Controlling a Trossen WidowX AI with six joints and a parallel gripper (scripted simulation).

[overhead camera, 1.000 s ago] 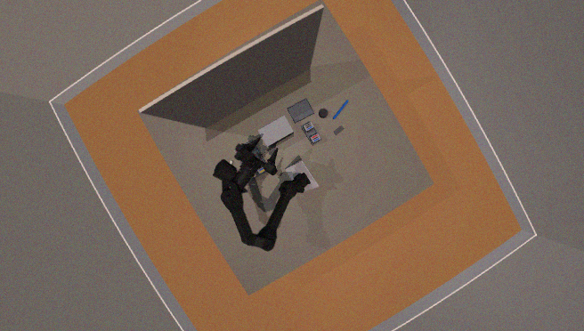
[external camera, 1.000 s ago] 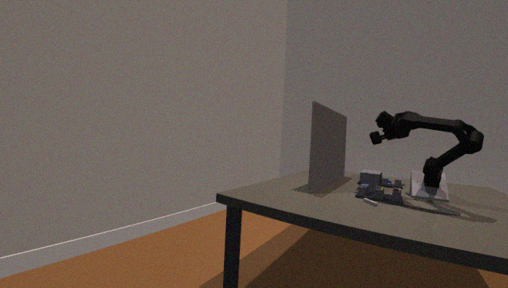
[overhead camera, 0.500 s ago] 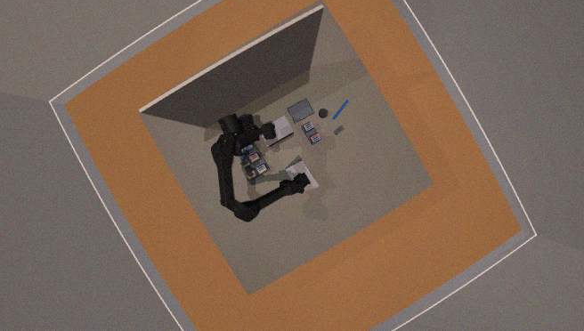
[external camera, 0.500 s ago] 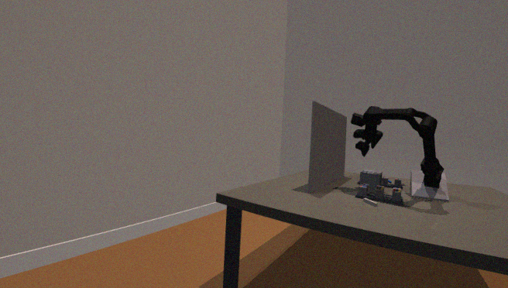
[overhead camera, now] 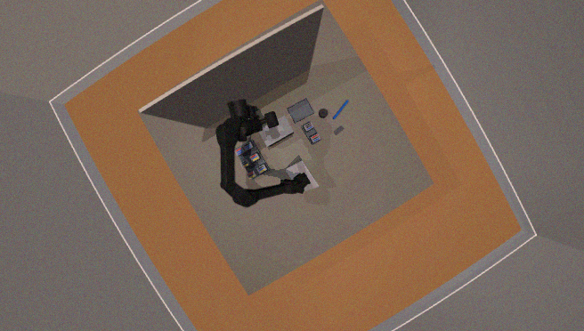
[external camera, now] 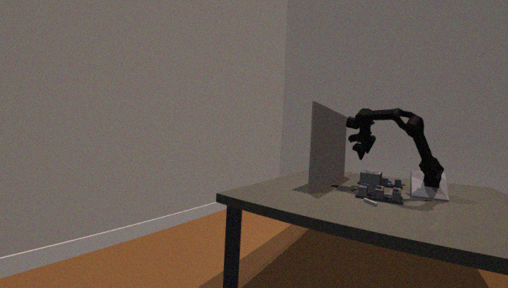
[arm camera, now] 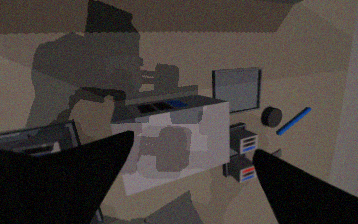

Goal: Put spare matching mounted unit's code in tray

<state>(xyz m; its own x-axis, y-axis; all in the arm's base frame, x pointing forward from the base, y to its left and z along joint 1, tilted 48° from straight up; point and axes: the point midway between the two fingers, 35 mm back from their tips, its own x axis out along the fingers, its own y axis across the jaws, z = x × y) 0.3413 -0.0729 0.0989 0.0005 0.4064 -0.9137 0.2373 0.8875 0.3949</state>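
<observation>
Now: gripper tip 110 mm past the grey spare, 180 mm to the left of it and 140 mm above it. The rest, counted from my gripper tip: blue-grey tray 10 mm behind, 200 mm to the right, 180 mm below; light grey unit 40 mm behind, 10 mm to the right, 130 mm below; grey panel 190 mm ahead, 20 mm to the right, 40 mm above.
</observation>
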